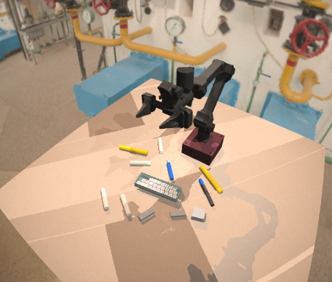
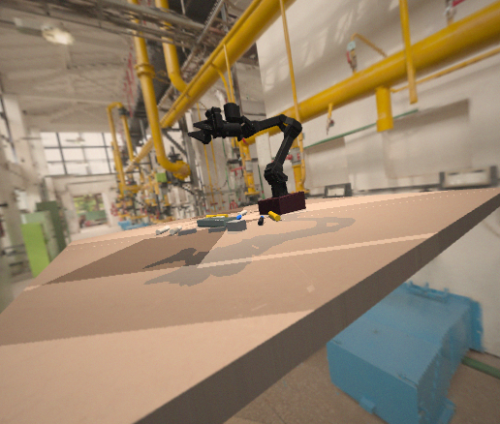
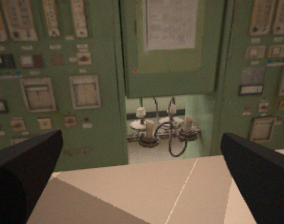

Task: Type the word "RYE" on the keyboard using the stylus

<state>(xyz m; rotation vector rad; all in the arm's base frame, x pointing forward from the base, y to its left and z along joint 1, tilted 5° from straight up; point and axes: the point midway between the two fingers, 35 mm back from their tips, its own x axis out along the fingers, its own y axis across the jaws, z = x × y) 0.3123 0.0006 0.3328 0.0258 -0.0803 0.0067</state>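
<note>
My gripper tip is 16 cm past the blue stylus, 4 cm to the left of it and 37 cm above it. From my gripper tip the other things lie so: grey block (4 cm behind, 21 cm to the left, 37 cm below).
</note>
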